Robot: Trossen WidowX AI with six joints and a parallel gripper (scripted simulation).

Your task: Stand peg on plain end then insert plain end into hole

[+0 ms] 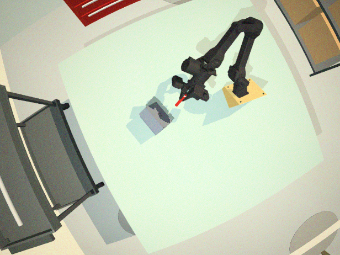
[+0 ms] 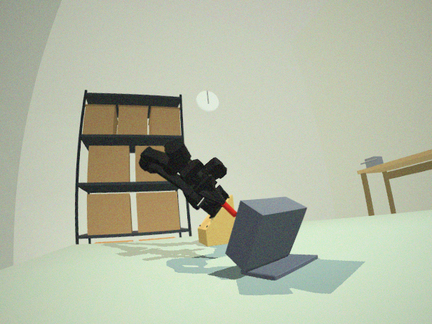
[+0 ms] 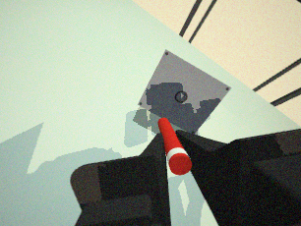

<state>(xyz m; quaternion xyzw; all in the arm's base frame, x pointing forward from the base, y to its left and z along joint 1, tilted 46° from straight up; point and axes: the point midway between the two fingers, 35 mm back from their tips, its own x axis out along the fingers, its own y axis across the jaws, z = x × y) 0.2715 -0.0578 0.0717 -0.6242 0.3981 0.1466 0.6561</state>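
Right now the grey sloped panel is 14 cm ahead of my gripper tip, 6 cm below it and 2 cm to the left of it. Also, from my gripper tip: red peg (1 cm to the right, 1 cm behind, 1 cm above).
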